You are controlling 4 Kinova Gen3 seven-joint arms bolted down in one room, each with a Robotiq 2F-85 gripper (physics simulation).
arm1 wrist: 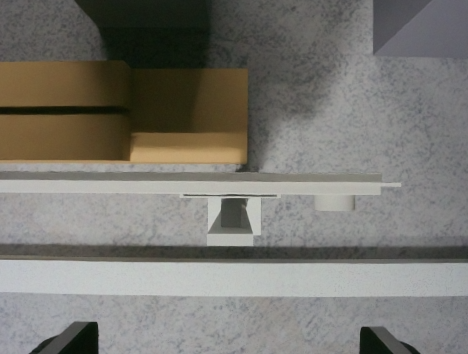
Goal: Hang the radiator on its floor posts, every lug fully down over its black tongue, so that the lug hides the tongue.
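The white radiator (300, 188) is seen edge-on from above as a long straight bar, running from the left edge to the right of centre. A short white stub (335, 203) sticks out from its near side. A floor post (230, 240) with a grey inner face and white base stands against that side. A thin white lug strip (270, 196) with a narrow dark line along it lies between post and radiator. No black tongue can be made out clearly at the post; how far down the lug sits cannot be told. The arm1 gripper (229, 341) is open, its fingertips wide apart at the bottom, away from the radiator.
A long white wall-like bar (230, 278) runs across the view between the post and the fingertips. A brown box-like piece (190, 100) lies close behind the radiator at left. A dark block (150, 12) is at the top, and a grey block (425, 30) at top right.
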